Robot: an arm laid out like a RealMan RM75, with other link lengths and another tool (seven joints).
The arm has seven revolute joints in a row. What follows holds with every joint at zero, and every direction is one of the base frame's.
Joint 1 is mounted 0.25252 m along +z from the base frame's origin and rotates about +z.
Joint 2 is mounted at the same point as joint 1 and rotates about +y.
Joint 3 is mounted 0.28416 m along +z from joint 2 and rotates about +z.
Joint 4 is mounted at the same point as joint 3 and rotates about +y.
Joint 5 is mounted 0.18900 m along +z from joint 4 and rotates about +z.
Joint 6 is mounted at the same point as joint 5 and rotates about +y.
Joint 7 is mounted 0.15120 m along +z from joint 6 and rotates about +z.
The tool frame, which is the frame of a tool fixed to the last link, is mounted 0.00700 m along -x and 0.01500 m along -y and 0.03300 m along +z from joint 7; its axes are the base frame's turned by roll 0.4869, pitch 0.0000 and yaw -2.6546 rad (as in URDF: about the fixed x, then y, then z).
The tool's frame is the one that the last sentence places.
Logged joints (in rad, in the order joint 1, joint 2, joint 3, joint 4, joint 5, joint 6, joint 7), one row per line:
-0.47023, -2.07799, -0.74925, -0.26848, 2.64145, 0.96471, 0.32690
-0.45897, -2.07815, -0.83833, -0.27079, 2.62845, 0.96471, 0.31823
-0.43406, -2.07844, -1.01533, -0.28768, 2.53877, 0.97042, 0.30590
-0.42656, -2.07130, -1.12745, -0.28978, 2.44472, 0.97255, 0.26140
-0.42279, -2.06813, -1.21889, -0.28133, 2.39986, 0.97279, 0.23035
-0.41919, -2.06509, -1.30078, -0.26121, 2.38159, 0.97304, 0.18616
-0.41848, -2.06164, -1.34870, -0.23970, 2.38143, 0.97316, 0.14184
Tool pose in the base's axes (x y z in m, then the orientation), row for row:
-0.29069, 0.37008, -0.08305, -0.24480, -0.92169, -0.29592, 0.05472
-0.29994, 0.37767, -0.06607, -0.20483, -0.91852, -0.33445, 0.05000
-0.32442, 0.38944, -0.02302, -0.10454, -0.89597, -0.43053, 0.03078
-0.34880, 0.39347, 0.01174, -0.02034, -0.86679, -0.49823, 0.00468
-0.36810, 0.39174, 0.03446, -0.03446, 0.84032, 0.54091, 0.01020
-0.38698, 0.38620, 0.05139, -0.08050, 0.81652, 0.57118, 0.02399
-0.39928, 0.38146, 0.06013, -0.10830, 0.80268, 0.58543, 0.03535
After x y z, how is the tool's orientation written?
As a quaternion, x y z w.
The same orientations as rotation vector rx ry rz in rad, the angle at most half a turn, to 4 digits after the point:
-0.7434, -2.7988, -0.8986
-0.6238, -2.7972, -1.0185
-0.3221, -2.7609, -1.3267
-0.0637, -2.7150, -1.5606
-0.1076, 2.6229, 1.6884
-0.2491, 2.5267, 1.7675
-0.3328, 2.4665, 1.7989

